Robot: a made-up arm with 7 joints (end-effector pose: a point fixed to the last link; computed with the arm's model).
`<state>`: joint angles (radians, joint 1 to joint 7).
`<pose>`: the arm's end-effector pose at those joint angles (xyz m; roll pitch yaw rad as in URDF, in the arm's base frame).
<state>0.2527 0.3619 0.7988 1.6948 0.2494 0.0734 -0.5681</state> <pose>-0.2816 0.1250 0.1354 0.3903 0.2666 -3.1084</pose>
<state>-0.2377 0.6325 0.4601 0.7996 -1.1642 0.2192 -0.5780</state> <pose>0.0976 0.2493 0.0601 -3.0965 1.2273 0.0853</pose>
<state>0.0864 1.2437 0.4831 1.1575 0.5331 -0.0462 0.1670</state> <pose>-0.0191 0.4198 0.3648 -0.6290 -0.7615 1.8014</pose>
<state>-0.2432 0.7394 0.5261 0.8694 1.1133 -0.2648 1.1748</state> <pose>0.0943 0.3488 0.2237 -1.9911 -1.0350 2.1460</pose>
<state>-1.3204 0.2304 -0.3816 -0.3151 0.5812 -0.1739 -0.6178</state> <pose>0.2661 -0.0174 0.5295 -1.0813 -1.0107 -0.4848</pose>
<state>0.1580 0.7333 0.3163 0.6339 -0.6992 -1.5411 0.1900</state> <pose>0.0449 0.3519 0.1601 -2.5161 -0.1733 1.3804</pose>
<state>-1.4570 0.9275 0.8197 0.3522 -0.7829 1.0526 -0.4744</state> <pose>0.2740 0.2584 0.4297 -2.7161 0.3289 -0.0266</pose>
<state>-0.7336 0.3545 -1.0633 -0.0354 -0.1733 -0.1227 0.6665</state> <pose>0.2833 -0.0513 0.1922 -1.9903 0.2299 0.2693</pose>
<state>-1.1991 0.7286 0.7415 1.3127 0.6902 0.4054 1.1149</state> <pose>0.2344 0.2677 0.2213 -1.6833 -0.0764 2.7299</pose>
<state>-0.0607 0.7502 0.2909 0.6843 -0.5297 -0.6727 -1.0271</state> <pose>0.1012 0.3509 0.1350 -1.5543 0.4898 0.5325</pose>
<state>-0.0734 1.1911 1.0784 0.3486 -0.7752 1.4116 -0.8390</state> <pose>0.0506 0.3439 0.3201 -1.9330 1.4668 0.8461</pose>
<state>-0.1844 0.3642 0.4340 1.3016 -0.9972 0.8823 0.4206</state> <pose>-0.0576 0.1193 0.0523 0.1766 0.0684 -2.7110</pose>
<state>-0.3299 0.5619 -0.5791 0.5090 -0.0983 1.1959 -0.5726</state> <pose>0.1588 0.2111 0.1291 0.4600 0.3908 2.0528</pose>
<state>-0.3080 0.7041 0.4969 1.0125 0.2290 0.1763 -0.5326</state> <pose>0.0466 0.3474 0.1400 -0.5952 0.5749 1.9088</pose>
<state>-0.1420 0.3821 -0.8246 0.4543 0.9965 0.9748 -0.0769</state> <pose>0.1676 0.1059 0.1351 0.0041 -0.2966 0.7604</pose>
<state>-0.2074 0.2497 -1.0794 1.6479 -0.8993 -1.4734 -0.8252</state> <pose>0.0476 0.2390 0.0117 -1.5140 0.8290 0.0779</pose>
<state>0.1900 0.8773 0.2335 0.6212 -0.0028 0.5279 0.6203</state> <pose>-0.0088 0.3475 0.2264 -0.9283 -0.5970 2.2561</pose>
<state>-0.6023 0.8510 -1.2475 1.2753 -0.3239 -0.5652 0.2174</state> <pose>0.2107 0.3544 0.1841 -0.6926 0.0105 0.9058</pose>
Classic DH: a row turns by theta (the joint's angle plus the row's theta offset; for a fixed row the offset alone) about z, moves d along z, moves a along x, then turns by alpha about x. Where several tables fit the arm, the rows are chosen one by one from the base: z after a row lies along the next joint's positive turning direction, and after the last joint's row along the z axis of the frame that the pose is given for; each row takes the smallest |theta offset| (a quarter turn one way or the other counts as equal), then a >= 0, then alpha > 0; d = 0 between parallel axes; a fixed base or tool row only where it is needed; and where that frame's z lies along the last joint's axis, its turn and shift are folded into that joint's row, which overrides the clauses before.
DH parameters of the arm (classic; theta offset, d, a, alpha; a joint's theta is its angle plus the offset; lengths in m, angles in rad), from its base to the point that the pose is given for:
base (fixed): -0.071 0.3796 0.0199 -1.3004
joint 1: -1.3111 0.0303 -0.0083 -1.5708
joint 2: 1.2915 0.0153 0 1.5708
joint 3: -1.5708 -0.1674 0.0241 1.5708
joint 4: -1.5708 0.02 0.0212 1.5708
joint 5: 0 0.1845 0.0142 -1.5708
joint 6: -1.5708 0.04 0.0268 1.5708
joint 7: 1.0666 -0.052 0.0164 -1.8729
tool (fixed): 0.6736 0.0122 0 0

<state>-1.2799 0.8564 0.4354 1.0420 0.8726 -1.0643 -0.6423</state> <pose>0.3175 0.3069 0.4109 -0.9889 -0.5924 0.3002</pose>
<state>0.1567 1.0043 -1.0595 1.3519 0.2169 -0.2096 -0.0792</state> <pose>0.0154 0.4139 0.2247 0.7020 0.1852 1.1611</pose>
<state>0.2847 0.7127 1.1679 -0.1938 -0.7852 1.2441 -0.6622</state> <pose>-0.0016 0.2938 0.2727 -1.1027 1.2875 1.7349</pose>
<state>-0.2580 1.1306 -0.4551 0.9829 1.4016 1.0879 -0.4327</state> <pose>0.1718 0.2940 0.3062 1.4700 -1.0725 0.2712</pose>
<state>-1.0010 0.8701 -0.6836 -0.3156 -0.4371 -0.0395 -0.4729</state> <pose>0.3385 0.0379 0.3672 -1.4198 0.0371 -0.3522</pose>
